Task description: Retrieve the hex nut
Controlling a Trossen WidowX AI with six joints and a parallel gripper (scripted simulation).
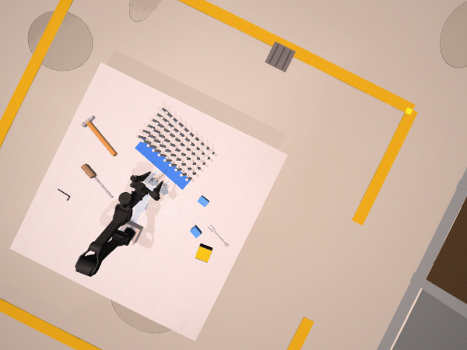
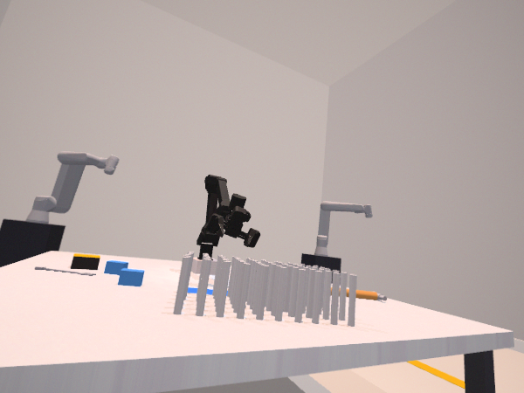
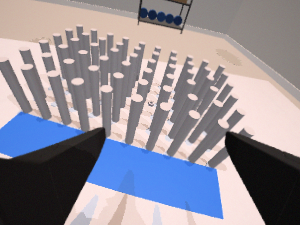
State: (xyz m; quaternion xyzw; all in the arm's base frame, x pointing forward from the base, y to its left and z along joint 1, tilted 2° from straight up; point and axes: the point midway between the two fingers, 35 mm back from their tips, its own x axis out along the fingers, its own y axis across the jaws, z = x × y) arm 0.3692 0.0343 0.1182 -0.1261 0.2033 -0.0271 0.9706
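The screwdriver is 27 cm behind my gripper tip, 30 cm to the left of it and 14 cm below it. Also, from my gripper tip: blue taped strip: 4 cm ahead, 5 cm to the left, 16 cm below; then black hex key: 46 cm behind, 44 cm to the left, 15 cm below; then grey wrench: 13 cm behind, 49 cm to the right, 15 cm below.
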